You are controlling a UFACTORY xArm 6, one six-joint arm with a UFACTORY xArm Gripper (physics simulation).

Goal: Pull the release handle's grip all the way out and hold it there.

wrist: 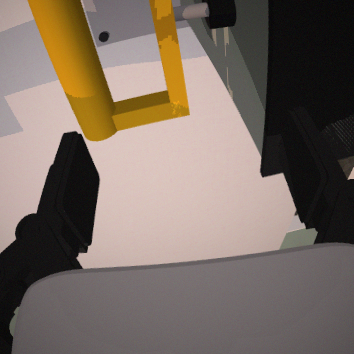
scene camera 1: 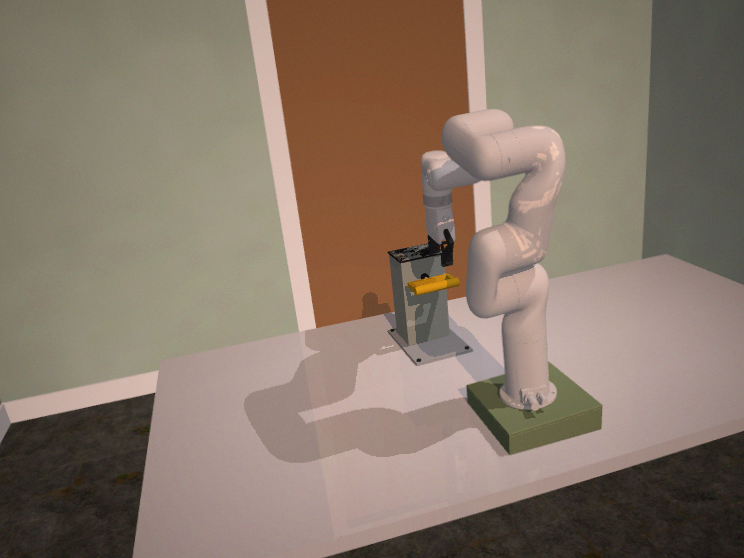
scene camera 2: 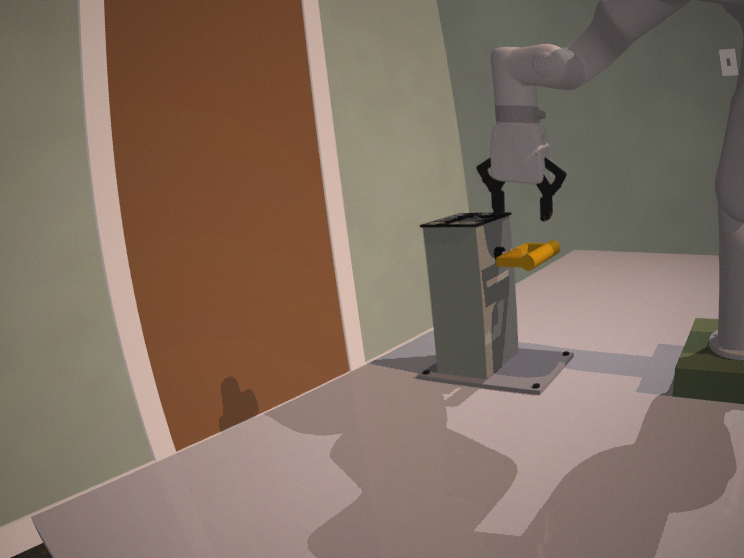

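The release handle's yellow grip [scene camera 1: 435,287] [scene camera 2: 543,255] [wrist: 75,75] is a thick round bar on a flat yellow frame. It stands out from the front of the grey-green post [scene camera 1: 431,324] [scene camera 2: 457,300] [wrist: 242,95]. A short light rod [wrist: 194,12] joins the frame to a black collar [wrist: 221,12] on the post. My gripper [scene camera 1: 441,254] [scene camera 2: 521,214] [wrist: 185,141] is open and empty, pointing down, above handle height. One finger is by the post's top edge, the other out in front. In the wrist view the grip's near end lies beyond the left finger, apart from it.
The post's black top plate [scene camera 1: 403,254] [scene camera 2: 444,221] is close beside one finger. The post stands on a bolted base plate [scene camera 1: 441,351] [scene camera 2: 519,384] on the pale table [scene camera 1: 240,504] [scene camera 2: 180,516]. The arm's green base block [scene camera 1: 555,429] [scene camera 2: 703,384] is to the right. A brown door [scene camera 1: 372,120] [scene camera 2: 228,210] stands behind.
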